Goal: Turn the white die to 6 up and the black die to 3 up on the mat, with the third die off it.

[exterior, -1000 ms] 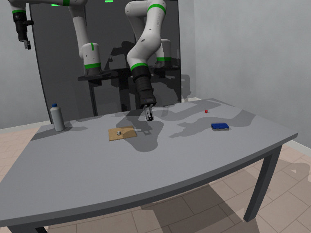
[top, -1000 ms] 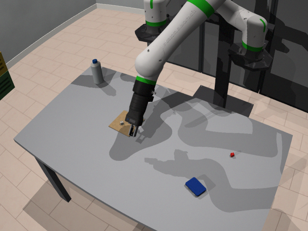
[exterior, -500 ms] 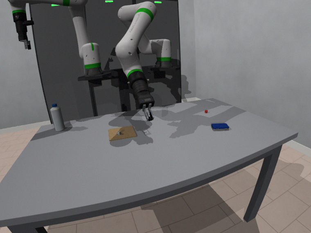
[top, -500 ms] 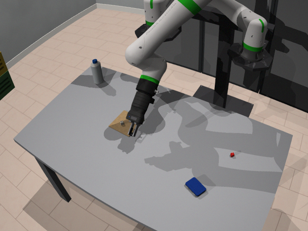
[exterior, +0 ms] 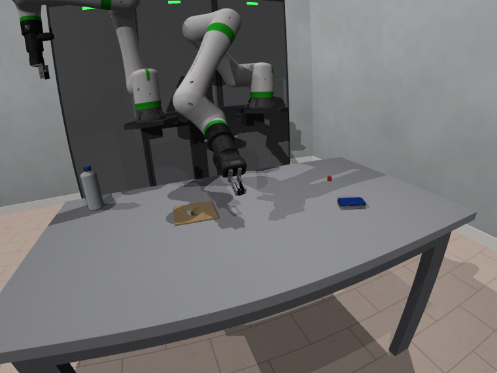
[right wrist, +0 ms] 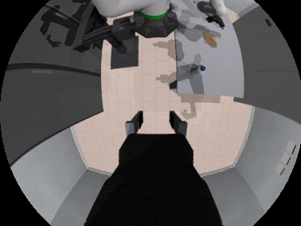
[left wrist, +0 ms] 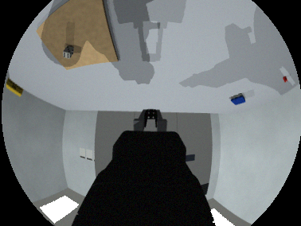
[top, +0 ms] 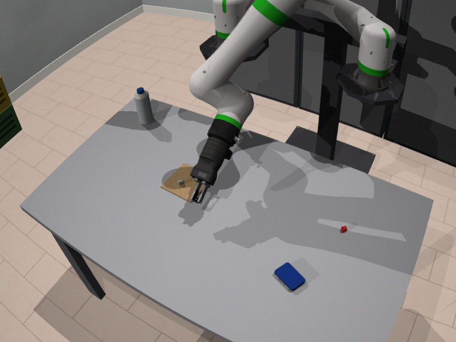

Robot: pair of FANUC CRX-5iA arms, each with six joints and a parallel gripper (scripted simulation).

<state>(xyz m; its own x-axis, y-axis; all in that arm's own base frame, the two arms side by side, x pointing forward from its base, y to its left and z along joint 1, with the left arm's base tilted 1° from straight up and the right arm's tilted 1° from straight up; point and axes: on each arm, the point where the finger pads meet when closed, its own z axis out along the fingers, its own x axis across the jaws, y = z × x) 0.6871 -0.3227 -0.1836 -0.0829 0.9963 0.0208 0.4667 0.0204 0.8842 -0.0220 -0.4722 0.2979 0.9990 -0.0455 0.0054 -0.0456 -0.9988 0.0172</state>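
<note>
My left hand is 110 mm past the tan mat, 130 mm to the left of it and 100 mm above it. Round my left hand: white die: 100 mm behind, 140 mm to the right, 90 mm below; then blue-topped box: 100 mm ahead, 370 mm to the left, 90 mm below; then black die: 10 mm ahead, 10 mm below.
</note>
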